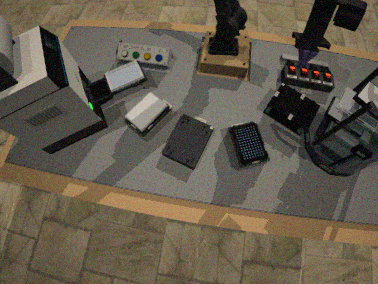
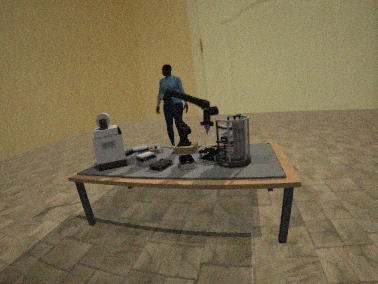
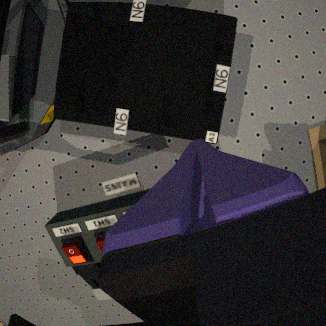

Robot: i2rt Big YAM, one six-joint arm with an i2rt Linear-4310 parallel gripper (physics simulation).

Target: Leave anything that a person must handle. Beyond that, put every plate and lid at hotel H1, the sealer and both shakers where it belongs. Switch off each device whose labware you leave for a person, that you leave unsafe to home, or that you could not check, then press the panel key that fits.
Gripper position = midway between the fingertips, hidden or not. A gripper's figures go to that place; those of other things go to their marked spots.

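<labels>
Gripper (image 1: 299, 68): 76 cm from the lens. Plate hotel H1 (image 1: 337, 149) is 73 cm from the lens and button box (image 1: 158, 59) 87 cm from the lens; the marked spots on the plate hotel H1 and the button box are 70 cm apart. Black well plate with blue wells (image 1: 248, 141): 69 cm from the lens. The black well plate with blue wells is nearer to the lens than the button box.
</labels>
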